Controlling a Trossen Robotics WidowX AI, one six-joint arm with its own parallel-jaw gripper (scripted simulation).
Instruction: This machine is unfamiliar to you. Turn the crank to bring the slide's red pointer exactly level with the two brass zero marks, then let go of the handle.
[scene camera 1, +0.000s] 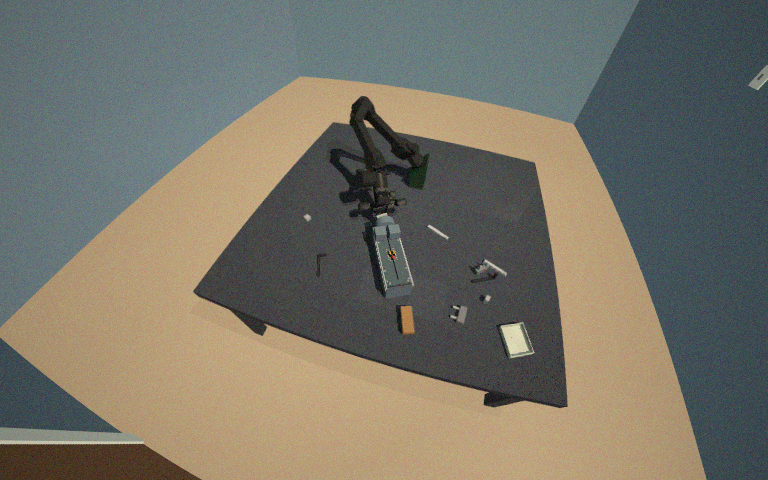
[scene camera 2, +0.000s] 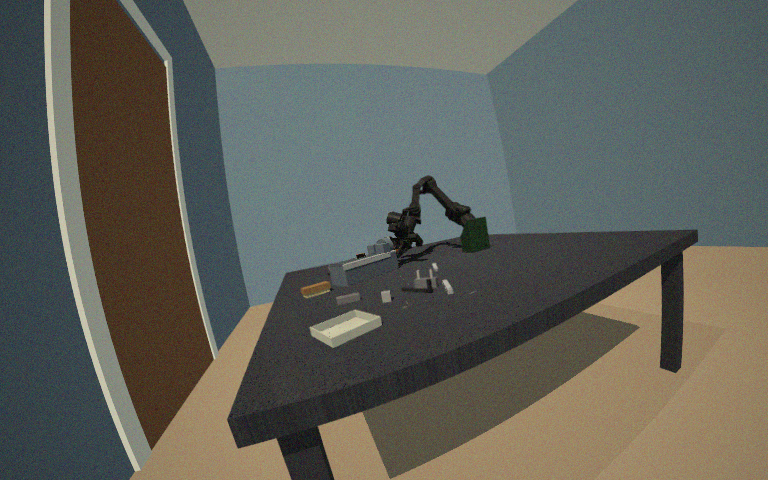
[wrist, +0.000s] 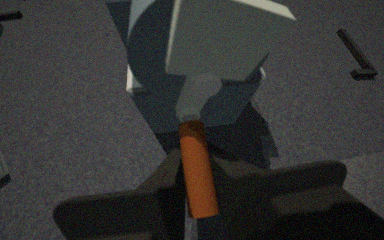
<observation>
In view: the gripper (scene camera 2: 395, 257), a crank (wrist: 207, 48) and a white tray (scene camera 2: 339, 330).
The white tray also shows in scene camera 1 (scene camera 1: 517, 343). The gripper also shows in the wrist view (wrist: 192, 147). The wrist view misses the white tray: it is out of frame.
</observation>
